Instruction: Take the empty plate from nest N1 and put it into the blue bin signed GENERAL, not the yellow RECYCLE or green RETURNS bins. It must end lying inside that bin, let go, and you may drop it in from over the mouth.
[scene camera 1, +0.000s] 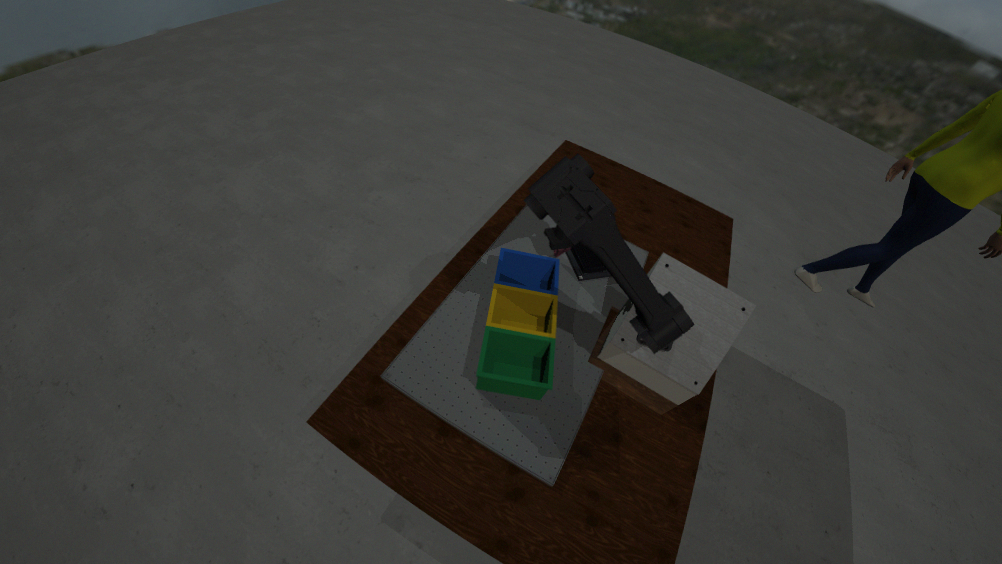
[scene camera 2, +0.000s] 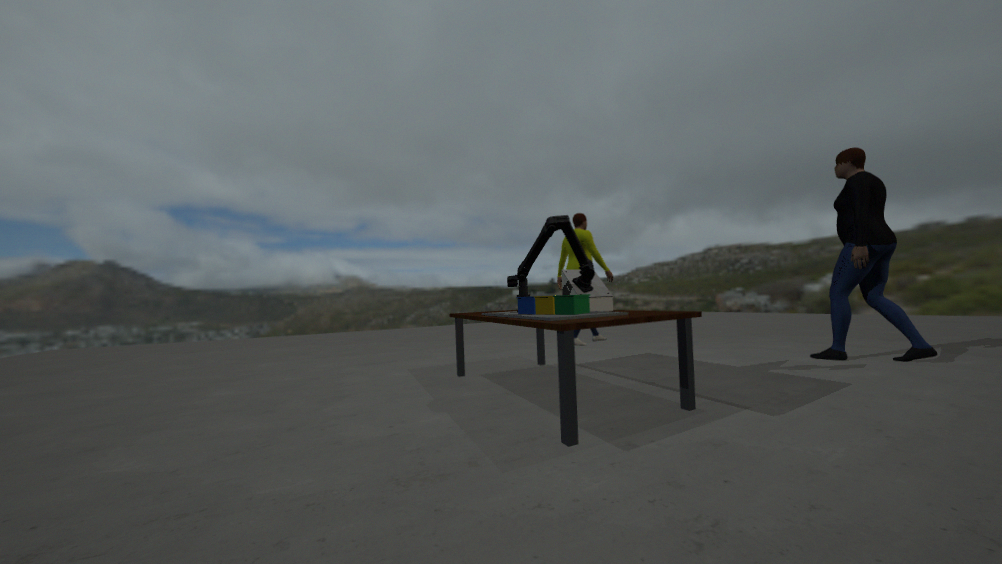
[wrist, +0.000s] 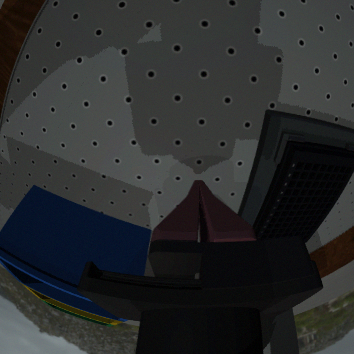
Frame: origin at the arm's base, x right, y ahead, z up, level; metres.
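Seen in the pictures: gripper, fingertip midpoint: (scene camera 1: 555, 256) (wrist: 197, 185); arm's base at its link origin: (scene camera 1: 659, 323) (scene camera 2: 582, 285).
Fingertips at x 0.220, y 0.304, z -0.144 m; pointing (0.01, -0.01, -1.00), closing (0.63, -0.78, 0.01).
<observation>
Pixels of each thing's top centre, then the offset from my fingertips to it. Level surfaces: height alone.
- dark grey nest at its top centre: (wrist: 301, 203) (scene camera 1: 587, 256) dy -0.097, dx +0.051, dz +0.003 m
- blue bin at its top centre: (wrist: 71, 309) (scene camera 1: 523, 309) (scene camera 2: 552, 295) dy +0.020, dx -0.296, dz +0.085 m
- light perforated board at its surface level: dz -0.015 m
- brown wooden table at its surface level: dz -0.028 m
A black plate with a grid of wells (scene camera 1: 593, 262) (wrist: 312, 195) sits in a dark grey nest (wrist: 256, 172), at the right of the wrist view. My gripper (wrist: 197, 185) is shut and empty, its dark red fingertips together above the board, between the nest and the blue bin. The blue bin (scene camera 1: 525, 271) (scene camera 2: 525, 304) (wrist: 82, 235) stands at the end of a row of three. The yellow bin (scene camera 1: 522, 311) (scene camera 2: 544, 305) is in the middle and the green bin (scene camera 1: 515, 355) (scene camera 2: 571, 304) at the other end. The arm partly hides the nest in scene camera 1. No sign is readable.
A light perforated board (scene camera 1: 448, 364) (wrist: 177, 75) lies under the bins and nest on a brown wooden table (scene camera 1: 392, 420) (scene camera 2: 631, 317). A pale block (scene camera 1: 701, 315) stands at the arm's base. A person in yellow (scene camera 1: 960, 175) (scene camera 2: 590, 245) and one in black (scene camera 2: 865, 210) are beyond the table.
</observation>
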